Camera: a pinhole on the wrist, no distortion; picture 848 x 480 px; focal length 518.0 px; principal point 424.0 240.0 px. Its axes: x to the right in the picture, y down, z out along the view. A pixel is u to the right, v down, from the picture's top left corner.
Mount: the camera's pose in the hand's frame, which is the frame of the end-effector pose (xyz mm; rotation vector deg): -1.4 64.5 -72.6 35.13 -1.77 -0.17
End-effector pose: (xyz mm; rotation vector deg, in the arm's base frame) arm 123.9 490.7 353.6 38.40 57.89 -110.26
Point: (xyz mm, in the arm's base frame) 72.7 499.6 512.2
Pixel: 221.8 118.4
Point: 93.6 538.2 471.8
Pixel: 157.2 33.2
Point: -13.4 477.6 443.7
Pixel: 457.1 36.5
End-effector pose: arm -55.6 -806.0 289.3 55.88 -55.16 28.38
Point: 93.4 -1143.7 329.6
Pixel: 595.3 132.4
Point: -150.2 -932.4 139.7
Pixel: 70.2 255.0
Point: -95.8 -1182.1 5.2
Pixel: 188.4 151.9
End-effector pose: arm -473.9 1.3 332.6 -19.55 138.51 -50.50
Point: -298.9 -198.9 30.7
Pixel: outside the picture
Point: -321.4 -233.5 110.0
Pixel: 517.6 443.3
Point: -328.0 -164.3 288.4
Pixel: 384.1 269.3
